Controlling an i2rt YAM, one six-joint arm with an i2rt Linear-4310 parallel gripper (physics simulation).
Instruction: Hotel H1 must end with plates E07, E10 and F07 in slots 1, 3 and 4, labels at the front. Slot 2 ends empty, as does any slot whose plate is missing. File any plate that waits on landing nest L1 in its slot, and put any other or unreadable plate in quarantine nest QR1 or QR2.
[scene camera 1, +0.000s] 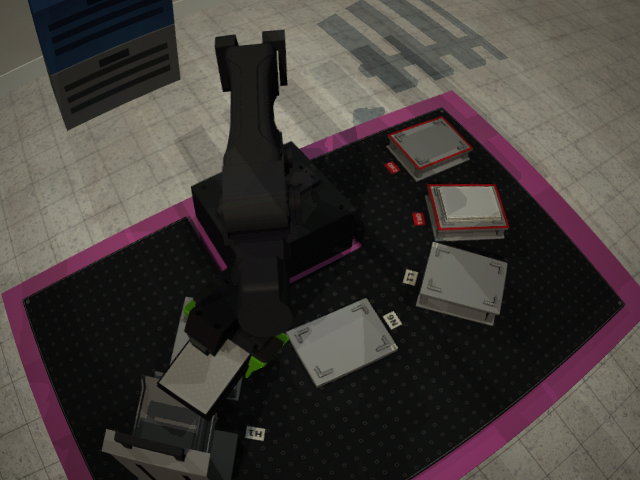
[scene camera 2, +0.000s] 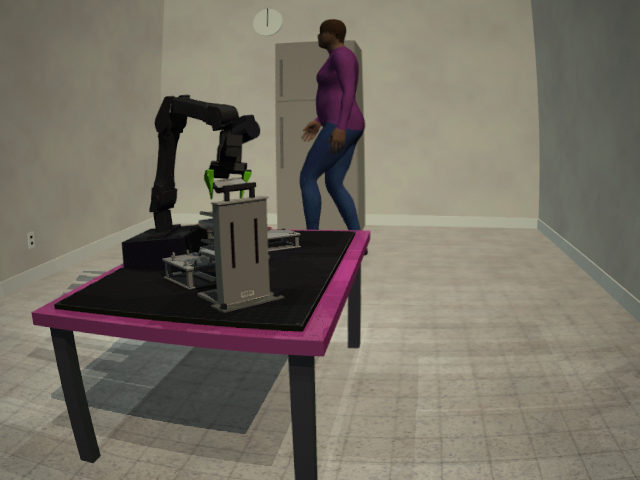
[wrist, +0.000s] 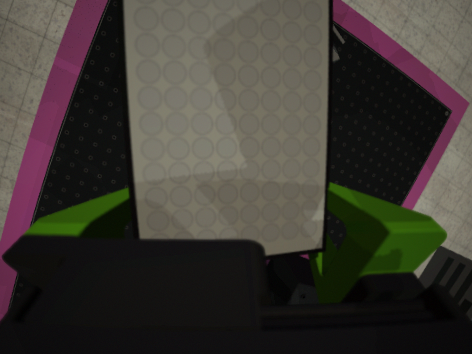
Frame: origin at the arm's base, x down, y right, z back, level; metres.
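Where they show: gripper, fingertip midpoint: (scene camera 1: 223, 358) (wrist: 235, 177); arm's base, origin of the base link: (scene camera 2: 164, 232).
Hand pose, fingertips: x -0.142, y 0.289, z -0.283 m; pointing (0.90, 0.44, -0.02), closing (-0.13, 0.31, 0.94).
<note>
Things, the pixels of their top centre, and the offset from my fingertips. Level surfaces: height alone.
- pale well plate, middle of its top: (wrist: 238, 111) (scene camera 1: 206, 362) (scene camera 2: 229, 180) dx -0.057, dy +0.031, dz -0.017 m
- Landing nest L1, middle of its top: (scene camera 1: 467, 275) (scene camera 2: 272, 231) dx +0.179, dy -0.484, dz -0.066 m
- pale plate, middle of its top: (scene camera 1: 470, 201) dx +0.181, dy -0.628, dz +0.052 m
- red-edged nest QR1, middle of its top: (scene camera 1: 469, 204) dx +0.189, dy -0.628, dz +0.052 m
- Red-edged nest QR2, middle of its top: (scene camera 1: 431, 139) dx +0.189, dy -0.702, dz +0.234 m
- Empty nest N6, middle of its top: (scene camera 1: 342, 339) dx +0.217, dy -0.231, dz -0.001 m
- nest, middle of its top: (scene camera 1: 207, 337) (scene camera 2: 191, 254) dx +0.159, dy -0.031, dz +0.119 m
- black mat, its level: dx +0.235 m
My gripper (scene camera 1: 221, 338) (scene camera 2: 226, 194) (wrist: 235, 177) is shut on a pale well plate (scene camera 1: 204, 374) (scene camera 2: 231, 182) (wrist: 225, 125), its green fingers on the plate's two long sides. The plate looks roughly level. It is at about the height of the top of hotel H1 (scene camera 1: 193, 462) (scene camera 2: 241, 253), beyond its grey panel in scene camera 2. The hotel's slots and any plates in them are hidden. Landing nest L1 (scene camera 1: 463, 276) is empty. A pale plate (scene camera 1: 471, 201) sits on red-edged nest QR1 (scene camera 1: 473, 227). Red-edged nest QR2 (scene camera 1: 430, 142) is empty. No plate label is readable.
Empty nest N6 (scene camera 1: 342, 342) lies between the hotel and L1. Another nest (scene camera 2: 178, 262) with upright pins stands by the hotel, partly under my arm. The black mat (scene camera 1: 320, 428) (scene camera 2: 129, 302) covers the pink-edged table. A person (scene camera 2: 338, 98) is beyond the table, by a fridge.
</note>
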